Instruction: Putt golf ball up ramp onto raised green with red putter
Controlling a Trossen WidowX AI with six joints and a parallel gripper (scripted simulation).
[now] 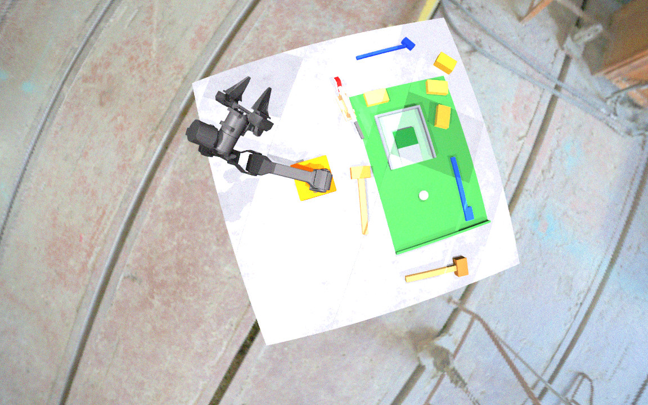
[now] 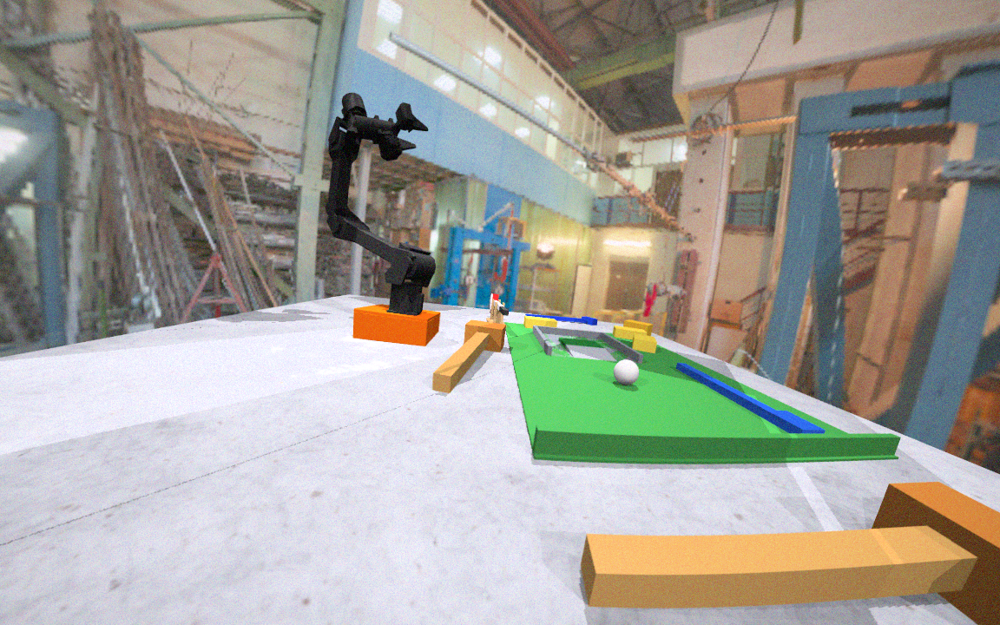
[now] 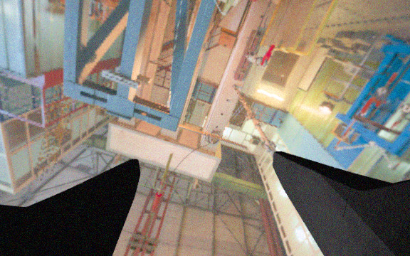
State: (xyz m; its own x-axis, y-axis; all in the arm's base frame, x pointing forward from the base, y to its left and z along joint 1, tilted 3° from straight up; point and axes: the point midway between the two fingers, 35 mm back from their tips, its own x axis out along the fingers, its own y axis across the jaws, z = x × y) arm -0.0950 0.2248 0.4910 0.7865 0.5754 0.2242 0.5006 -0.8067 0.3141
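Now: gripper tip 280 mm short of the red putter, 10 mm to the left of it and 490 mm above it. From my gripper tip the other things lie so: white golf ball: 460 mm ahead, 480 mm to the right, 520 mm below; then blue putter: 580 mm ahead, 220 mm to the left, 530 mm below; then green mat: 530 mm ahead, 340 mm to the right, 540 mm below.
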